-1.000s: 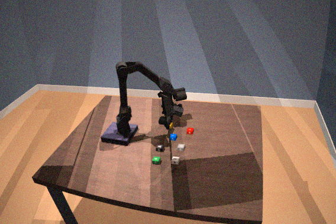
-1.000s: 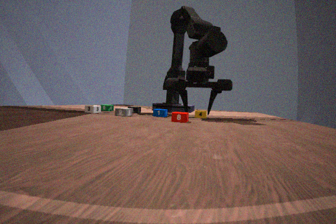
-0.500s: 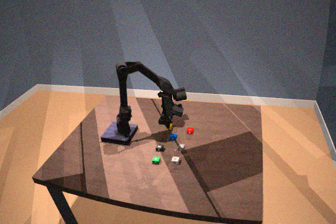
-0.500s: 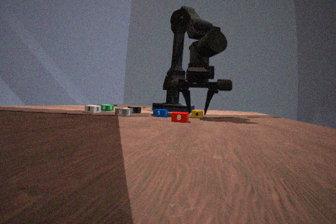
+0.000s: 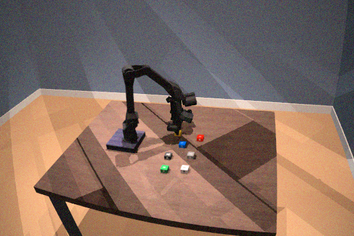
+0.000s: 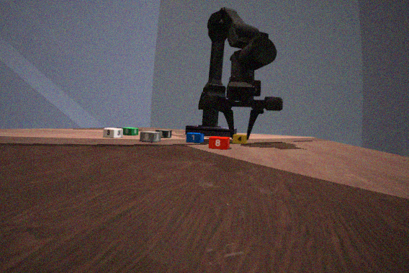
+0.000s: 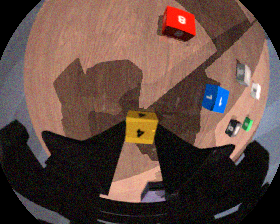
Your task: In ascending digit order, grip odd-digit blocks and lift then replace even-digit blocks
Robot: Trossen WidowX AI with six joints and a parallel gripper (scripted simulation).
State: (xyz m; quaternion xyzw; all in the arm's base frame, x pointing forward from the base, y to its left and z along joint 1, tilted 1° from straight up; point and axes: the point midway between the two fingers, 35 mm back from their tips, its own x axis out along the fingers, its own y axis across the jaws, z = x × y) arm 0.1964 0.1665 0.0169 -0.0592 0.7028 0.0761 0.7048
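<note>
My gripper tip is now 4 cm short of the dark block and 20 cm to the left of it. Round my gripper tip: red block marked 8: 13 cm ahead; yellow block marked 4: right at my gripper tip; blue block marked 1: 6 cm ahead, 9 cm to the right.
</note>
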